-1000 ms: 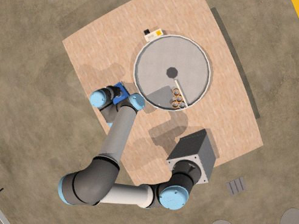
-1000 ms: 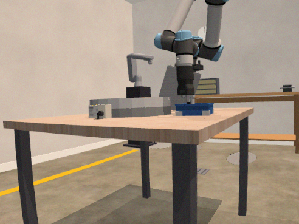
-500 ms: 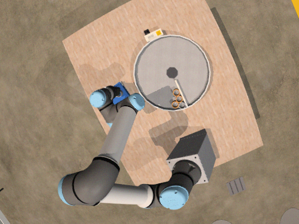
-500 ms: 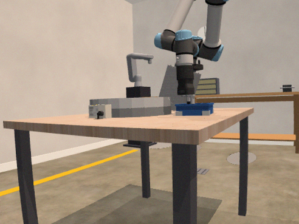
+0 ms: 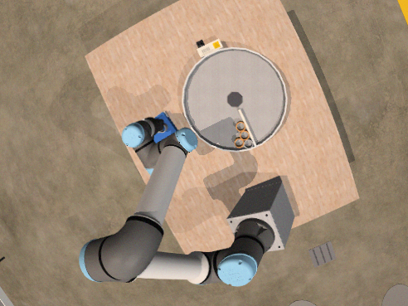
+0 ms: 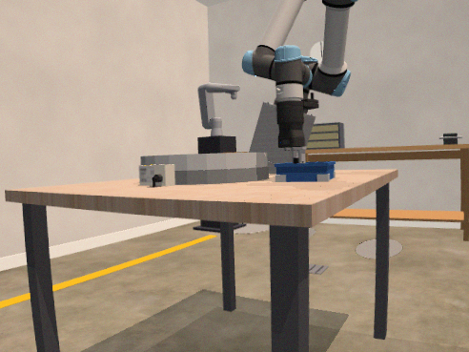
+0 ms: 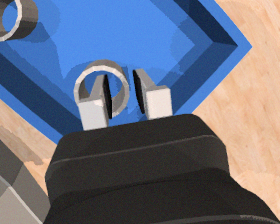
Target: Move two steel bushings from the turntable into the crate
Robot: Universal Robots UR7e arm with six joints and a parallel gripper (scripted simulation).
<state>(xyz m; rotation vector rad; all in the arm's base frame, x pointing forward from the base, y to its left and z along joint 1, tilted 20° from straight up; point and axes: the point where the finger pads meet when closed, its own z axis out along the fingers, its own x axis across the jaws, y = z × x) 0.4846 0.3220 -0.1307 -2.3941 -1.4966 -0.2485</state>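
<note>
My hand is 5 cm past the blue crate and 2 cm above it. Also, from my hand: grey turntable (35 cm to the right, 1 cm above).
</note>
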